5 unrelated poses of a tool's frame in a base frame.
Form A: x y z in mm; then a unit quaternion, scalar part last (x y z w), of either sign.
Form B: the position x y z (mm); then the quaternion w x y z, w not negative. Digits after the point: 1 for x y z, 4 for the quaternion.
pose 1, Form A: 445.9 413.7 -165.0 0.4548 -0.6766 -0.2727 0.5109
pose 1, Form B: 445.9 413.7 -165.0 0.5109 0.4548 -0.6766 -0.2727
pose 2, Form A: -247.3 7.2 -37.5 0.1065 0.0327 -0.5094 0.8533
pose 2, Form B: -247.3 7.2 -37.5 0.8533 0.1065 0.0327 -0.5094
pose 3, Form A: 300.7 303.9 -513.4 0.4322 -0.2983 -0.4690 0.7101
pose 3, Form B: 300.7 303.9 -513.4 0.7101 0.4322 -0.2983 -0.4690
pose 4, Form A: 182.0 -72.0 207.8 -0.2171 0.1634 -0.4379 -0.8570
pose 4, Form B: 182.0 -72.0 207.8 0.8570 0.2171 -0.1634 0.4379
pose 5, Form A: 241.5 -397.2 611.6 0.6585 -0.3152 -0.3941 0.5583
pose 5, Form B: 241.5 -397.2 611.6 0.5583 0.6585 -0.3152 -0.3941
